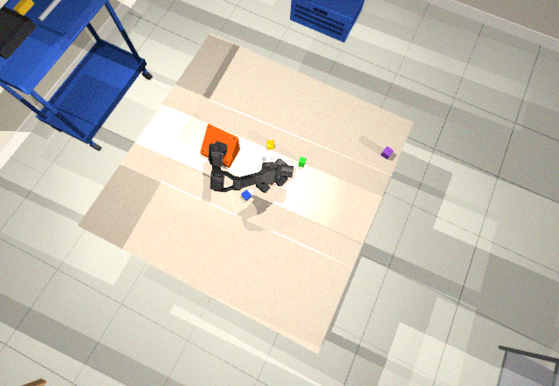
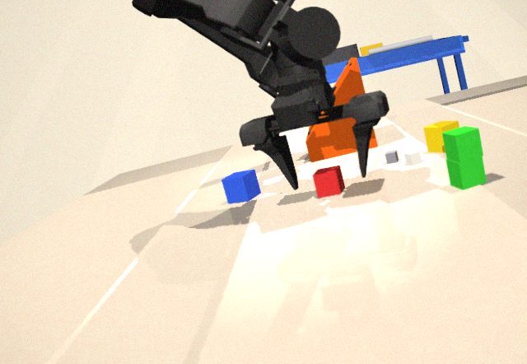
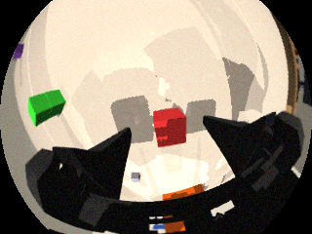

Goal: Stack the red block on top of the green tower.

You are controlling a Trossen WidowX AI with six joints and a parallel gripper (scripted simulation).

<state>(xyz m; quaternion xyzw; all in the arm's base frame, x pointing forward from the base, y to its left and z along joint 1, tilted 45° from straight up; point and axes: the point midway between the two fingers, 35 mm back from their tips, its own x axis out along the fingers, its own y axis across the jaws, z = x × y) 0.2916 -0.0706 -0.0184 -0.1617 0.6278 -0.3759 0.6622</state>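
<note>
Right now my gripper tip is right at the red block. Round my gripper tip: blue block 12 cm to the right, 9 cm behind, 1 cm above; purple block 51 cm ahead, 38 cm to the left, 1 cm above; yellow block 18 cm to the left, 8 cm behind, 1 cm above.
</note>
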